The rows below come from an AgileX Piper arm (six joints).
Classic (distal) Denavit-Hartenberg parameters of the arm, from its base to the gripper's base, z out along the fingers. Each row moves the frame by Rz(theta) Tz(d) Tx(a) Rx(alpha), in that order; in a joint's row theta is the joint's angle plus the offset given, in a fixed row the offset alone. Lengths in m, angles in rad.
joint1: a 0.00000  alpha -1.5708  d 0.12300  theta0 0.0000
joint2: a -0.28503  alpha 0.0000  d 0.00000  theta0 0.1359
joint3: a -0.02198  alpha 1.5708  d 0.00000  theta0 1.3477
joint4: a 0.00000  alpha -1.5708  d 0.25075  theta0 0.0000
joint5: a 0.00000  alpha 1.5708  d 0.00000  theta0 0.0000
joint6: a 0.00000  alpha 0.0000  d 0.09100  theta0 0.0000
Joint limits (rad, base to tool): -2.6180..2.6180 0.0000..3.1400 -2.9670..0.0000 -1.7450..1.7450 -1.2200..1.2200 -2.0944..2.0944
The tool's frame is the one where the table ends.
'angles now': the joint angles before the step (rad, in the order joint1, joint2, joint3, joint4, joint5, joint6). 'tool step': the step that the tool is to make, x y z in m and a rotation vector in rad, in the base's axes. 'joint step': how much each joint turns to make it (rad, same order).
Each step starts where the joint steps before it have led.
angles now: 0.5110 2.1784 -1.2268 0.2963 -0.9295 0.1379
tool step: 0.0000 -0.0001 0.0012 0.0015 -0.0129 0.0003
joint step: -0.0004 -0.0001 0.0000 -0.0039 -0.0124 0.0003
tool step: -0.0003 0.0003 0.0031 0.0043 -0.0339 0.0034
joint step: 0.0001 0.0000 -0.0001 -0.0120 -0.0324 0.0020
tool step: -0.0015 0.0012 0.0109 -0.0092 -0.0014 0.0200
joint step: -0.0002 -0.0296 0.0000 -0.0193 0.0335 -0.0028
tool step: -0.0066 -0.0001 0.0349 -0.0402 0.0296 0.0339
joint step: 0.0000 -0.1048 0.0000 -0.0144 0.1478 -0.0374
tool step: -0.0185 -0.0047 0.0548 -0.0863 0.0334 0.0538
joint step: 0.0000 -0.1698 0.0000 -0.0179 0.2362 -0.0789
